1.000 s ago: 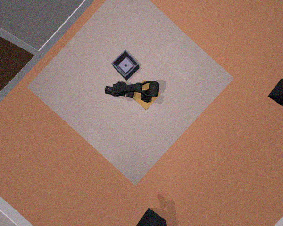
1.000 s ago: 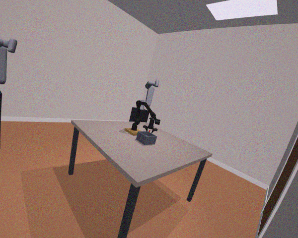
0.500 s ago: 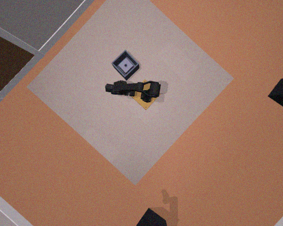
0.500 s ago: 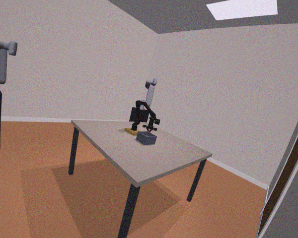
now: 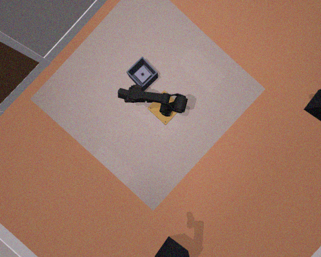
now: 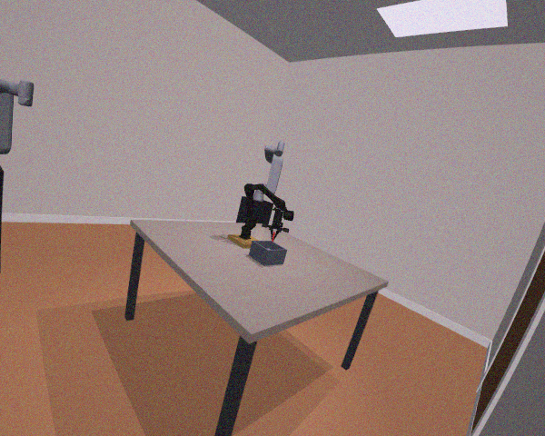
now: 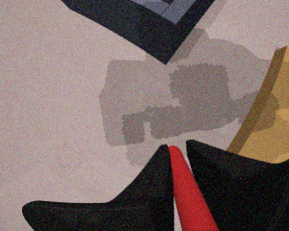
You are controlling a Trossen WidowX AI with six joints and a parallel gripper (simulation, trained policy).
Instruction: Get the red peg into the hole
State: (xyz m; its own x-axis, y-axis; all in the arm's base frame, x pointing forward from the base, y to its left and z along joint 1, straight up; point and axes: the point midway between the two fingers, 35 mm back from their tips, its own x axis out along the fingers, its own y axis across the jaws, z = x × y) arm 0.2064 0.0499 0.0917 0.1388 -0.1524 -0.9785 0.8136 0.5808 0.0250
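The box is 10 cm ahead of my gripper tip, 16 cm to the right of it and 6 cm below it. The rest, counted from my gripper tip: red peg (1 cm behind, 1 cm to the left, 1 cm above).
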